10 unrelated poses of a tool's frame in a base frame.
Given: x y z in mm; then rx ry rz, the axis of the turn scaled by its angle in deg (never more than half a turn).
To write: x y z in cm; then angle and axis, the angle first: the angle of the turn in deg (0 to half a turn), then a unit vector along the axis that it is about. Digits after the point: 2 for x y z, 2 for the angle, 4 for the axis.
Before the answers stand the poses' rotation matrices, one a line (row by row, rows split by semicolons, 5 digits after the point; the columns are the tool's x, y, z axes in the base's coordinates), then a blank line. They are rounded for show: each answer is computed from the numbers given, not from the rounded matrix.
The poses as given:
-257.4 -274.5 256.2 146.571 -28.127 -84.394
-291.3 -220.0 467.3 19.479 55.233 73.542
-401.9 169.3 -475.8 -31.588 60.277 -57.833
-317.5 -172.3 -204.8 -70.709 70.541 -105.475
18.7 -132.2 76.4 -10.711 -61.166 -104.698
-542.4 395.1 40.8 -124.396 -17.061 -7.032
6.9 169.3 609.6 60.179 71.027 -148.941
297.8 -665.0 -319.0 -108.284 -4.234 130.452
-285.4 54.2 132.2 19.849 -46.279 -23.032
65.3 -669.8 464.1 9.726 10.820 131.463
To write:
0.46459 -0.20578 -0.86128; -0.35207 -0.93537 0.03357; -0.81253 0.28764 -0.50702
-0.02406 -0.65008 0.75948; 0.91058 0.29932 0.28505; -0.41264 0.69842 0.58475
0.13568 0.41169 0.90117; -0.88337 0.46213 -0.07811; -0.44861 -0.78546 0.42637
-0.39010 -0.01687 0.92062; -0.84440 -0.39215 -0.36499; 0.36717 -0.91975 0.13873
-0.51407 0.79903 -0.31191; -0.66410 -0.14062 0.73430; 0.54287 0.58462 0.60292
0.96589 0.25799 -0.02246; 0.16724 -0.55519 0.81473; 0.19773 -0.79070 -0.57940
-0.76266 0.34116 -0.54951; 0.21225 -0.67052 -0.71088; -0.61098 -0.65880 0.43897
-0.17488 -0.10736 -0.97872; 0.17060 -0.98231 0.07727; -0.96970 -0.15345 0.19011
0.62371 0.21291 -0.75210; -0.47162 0.86982 -0.14487; 0.62335 0.44506 0.64293
-0.66352 -0.72548 0.18278; 0.74561 -0.66138 0.08158; 0.06171 0.19041 0.97976

-25.74 -27.45 25.62 171.45 0.8549 -0.1640 -0.4922
-29.13 -22.00 46.73 94.01 0.2072 0.5875 0.7822
-40.19 16.93 -47.58 89.31 -0.3537 0.6749 -0.6476
-31.75 -17.23 -20.48 145.26 -0.4868 0.4856 -0.7261
1.87 -13.22 7.64 121.73 -0.0880 -0.5025 -0.8601
-54.24 39.51 4.08 125.76 -0.9892 -0.1357 -0.0559
0.69 16.93 60.96 175.64 0.3426 0.4044 -0.8480
29.78 -66.50 -31.90 169.59 -0.6385 -0.0250 0.7692
-28.54 5.42 13.22 55.37 0.3585 -0.8358 -0.4159
6.53 -66.98 46.41 132.27 0.0735 0.0818 0.9939

